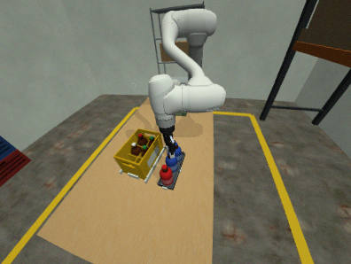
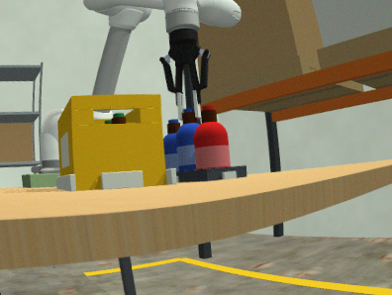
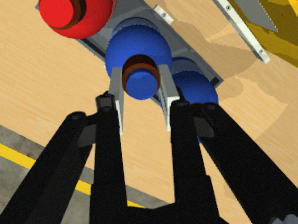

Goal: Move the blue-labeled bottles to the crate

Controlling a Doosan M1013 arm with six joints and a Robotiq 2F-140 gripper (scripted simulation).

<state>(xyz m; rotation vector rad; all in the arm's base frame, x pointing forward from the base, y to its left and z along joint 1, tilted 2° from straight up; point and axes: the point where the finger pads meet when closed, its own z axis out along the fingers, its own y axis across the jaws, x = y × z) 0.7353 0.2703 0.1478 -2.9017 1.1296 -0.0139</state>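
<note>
Right now the red-labeled bottle is 9 cm ahead of my hand and 10 cm below it. From my hand the other things lie so: yellow crate 22 cm to the right, 10 cm below; then dark tray 17 cm below.
</note>
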